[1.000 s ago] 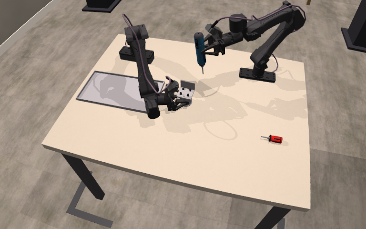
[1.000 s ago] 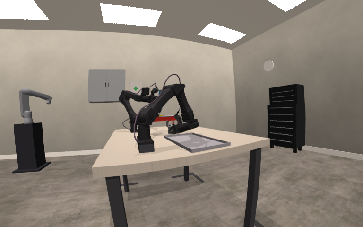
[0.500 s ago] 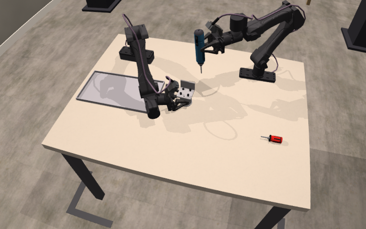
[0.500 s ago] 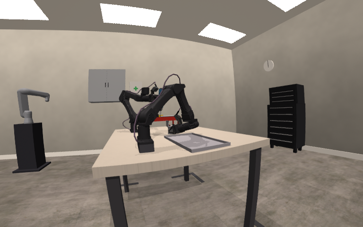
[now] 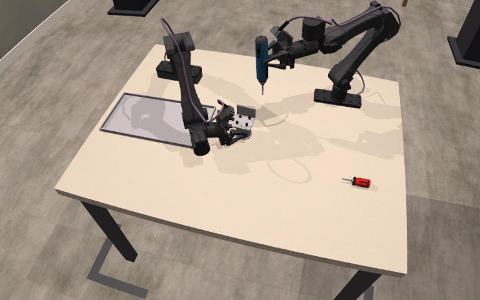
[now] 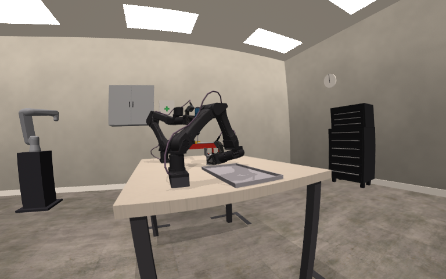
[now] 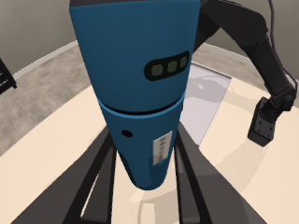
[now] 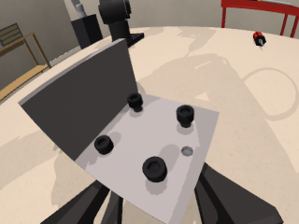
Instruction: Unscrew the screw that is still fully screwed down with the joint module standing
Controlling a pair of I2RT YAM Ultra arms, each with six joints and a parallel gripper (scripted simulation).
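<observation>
The grey L-shaped bracket lies 50 mm above my right hand. Round my right hand: shallow grey tray: 350 mm to the right, 20 mm below; then small red-handled screwdriver: 140 mm ahead, 430 mm to the left, 10 mm below.
</observation>
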